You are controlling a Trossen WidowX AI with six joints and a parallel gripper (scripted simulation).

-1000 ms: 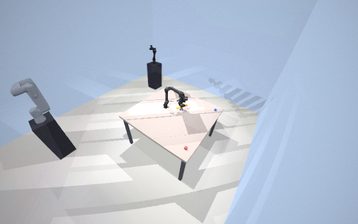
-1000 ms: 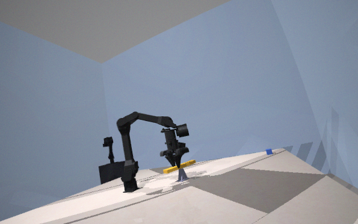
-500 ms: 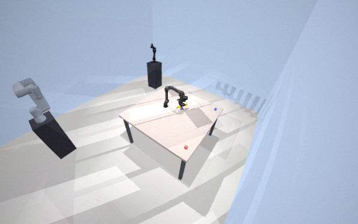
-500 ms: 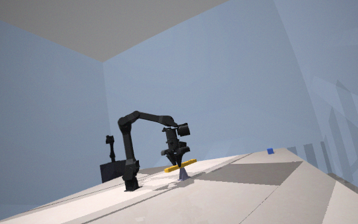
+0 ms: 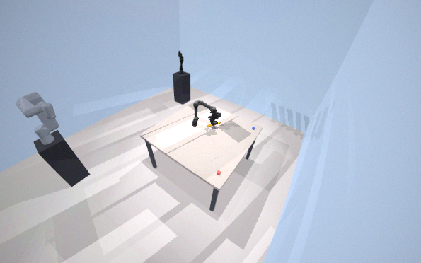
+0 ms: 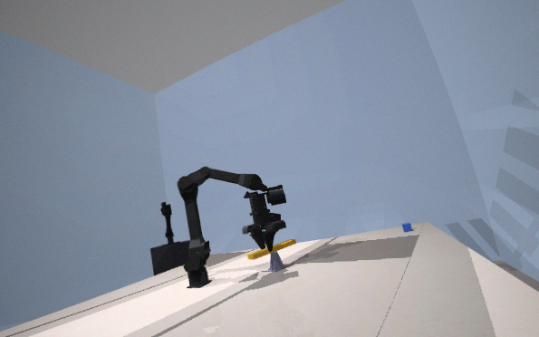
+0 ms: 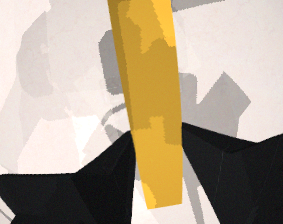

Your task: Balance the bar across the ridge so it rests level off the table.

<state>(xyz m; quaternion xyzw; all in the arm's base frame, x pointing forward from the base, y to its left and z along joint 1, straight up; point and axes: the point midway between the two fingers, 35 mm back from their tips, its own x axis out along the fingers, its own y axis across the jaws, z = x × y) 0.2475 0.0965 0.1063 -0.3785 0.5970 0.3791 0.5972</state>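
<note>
Now: the yellow bar 3 cm to the left of my gripper tip and 1 cm ahead of it. The rest, counted from my gripper tip: small red cube 60 cm to the right, 49 cm ahead, 6 cm below; then small blue cube 49 cm ahead, 40 cm to the left, 6 cm below.
</note>
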